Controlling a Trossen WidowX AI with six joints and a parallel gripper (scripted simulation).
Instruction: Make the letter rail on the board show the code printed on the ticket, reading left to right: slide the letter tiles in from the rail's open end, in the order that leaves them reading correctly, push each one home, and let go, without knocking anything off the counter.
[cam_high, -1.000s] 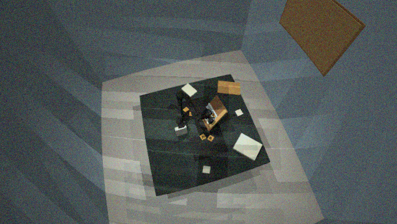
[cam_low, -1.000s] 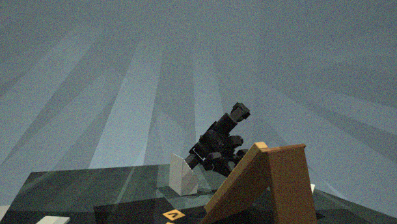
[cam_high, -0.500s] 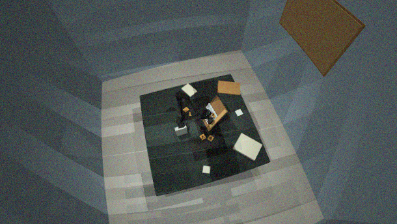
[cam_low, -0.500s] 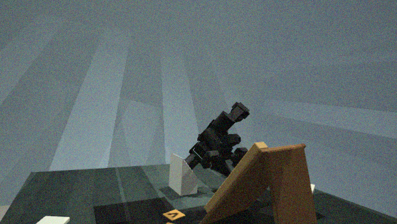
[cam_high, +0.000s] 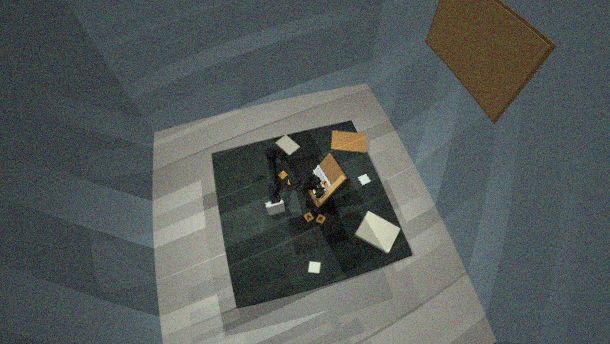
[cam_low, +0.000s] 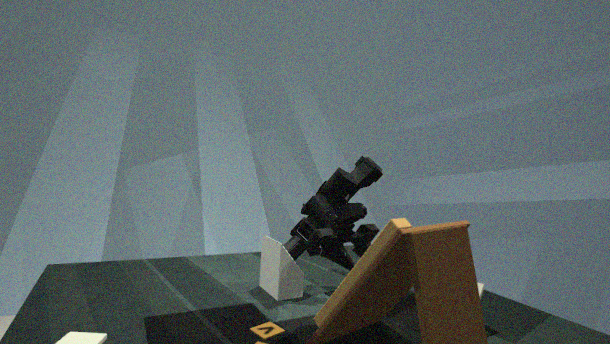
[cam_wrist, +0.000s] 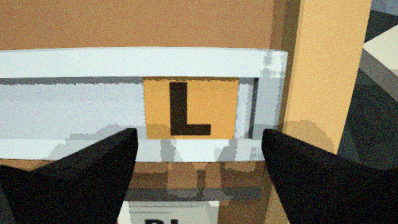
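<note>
Right now my gripper tip is 3 cm short of the orange letter tile, 2 cm above it and 1 cm to the right of it. Round my gripper tip: flat orange panel: 45 cm to the left, 33 cm ahead, 17 cm below; then white ticket: 11 cm below, 3 cm behind, 1 cm to the left; then yellow letter tile: 17 cm below, 16 cm to the right, 13 cm behind.
</note>
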